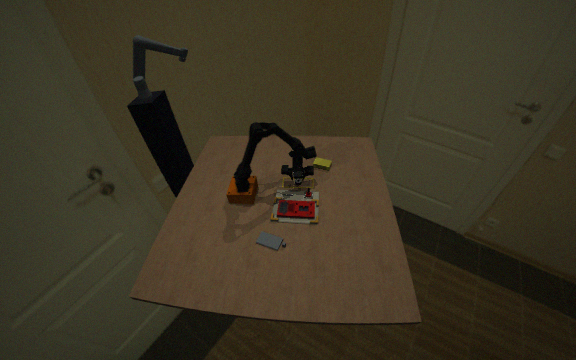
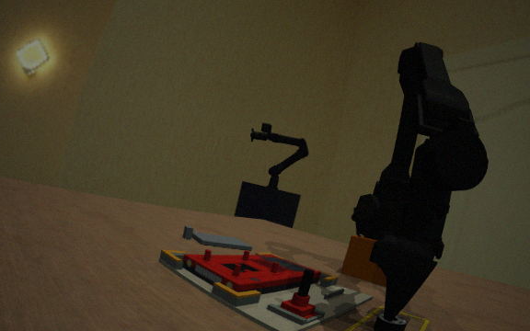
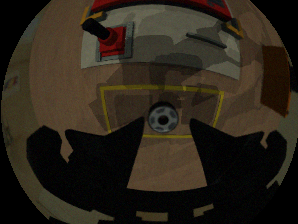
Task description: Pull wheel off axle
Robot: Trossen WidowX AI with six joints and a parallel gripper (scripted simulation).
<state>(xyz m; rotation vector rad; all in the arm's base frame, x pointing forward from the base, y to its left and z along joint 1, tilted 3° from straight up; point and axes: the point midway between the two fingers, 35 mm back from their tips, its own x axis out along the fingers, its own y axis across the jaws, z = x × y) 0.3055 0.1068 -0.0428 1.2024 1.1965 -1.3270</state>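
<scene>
Now: the wheel 1 cm below my gripper tip. From my gripper tip the other things lie so: grey plate piece 15 cm behind, 40 cm to the right, 2 cm below.
</scene>
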